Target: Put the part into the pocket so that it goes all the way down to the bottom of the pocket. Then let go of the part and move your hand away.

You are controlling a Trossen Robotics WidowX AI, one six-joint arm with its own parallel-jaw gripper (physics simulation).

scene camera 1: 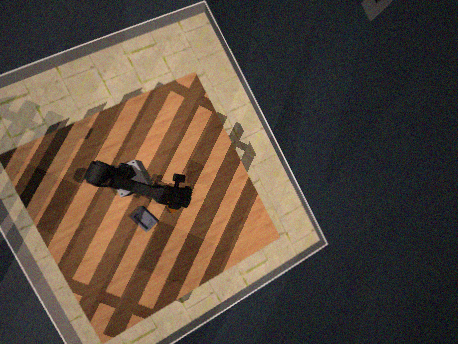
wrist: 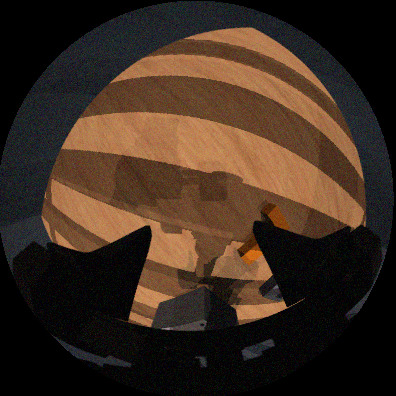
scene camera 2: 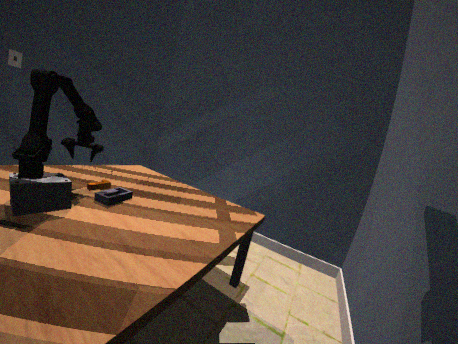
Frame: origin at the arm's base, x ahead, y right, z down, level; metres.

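Where they show: gripper, between the fingertips: [wrist: 203,229] [scene camera 2: 81,160]; arm's base, origin of its link: [scene camera 1: 128,172] [scene camera 2: 30,176].
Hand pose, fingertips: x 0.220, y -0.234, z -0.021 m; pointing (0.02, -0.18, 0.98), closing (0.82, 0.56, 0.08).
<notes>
Each offset is from my fingertips to the top centre of the thing. Level surfaces: height alone.
The orange part {dx +0.055, dy +0.113, dz +0.096 m} [scene camera 1: 172,210] [scene camera 2: 98,185] [wrist: 249,256] lies on the table beside the pocket block. In scene camera 1 the arm covers most of it, and in the wrist view the right finger hides its middle. The dark grey block with the pocket {dx +0.069, dy +0.298, dz +0.090 m} [scene camera 1: 144,218] [scene camera 2: 114,195] [wrist: 272,290] lies flat; its recess shows from above in scene camera 1. In the wrist view a finger covers most of the block. My gripper [scene camera 2: 81,158] [wrist: 203,229] is open and empty, fingers pointing down, well above the table and the part.
The arm's grey base [scene camera 1: 142,172] [scene camera 2: 40,194] [wrist: 180,310] stands on the wooden table {dz +0.126 m} [scene camera 1: 252,225] [scene camera 2: 150,260], close to the block. Striped shadows cross the table top. The table's corner and edge show at the right in scene camera 2.
</notes>
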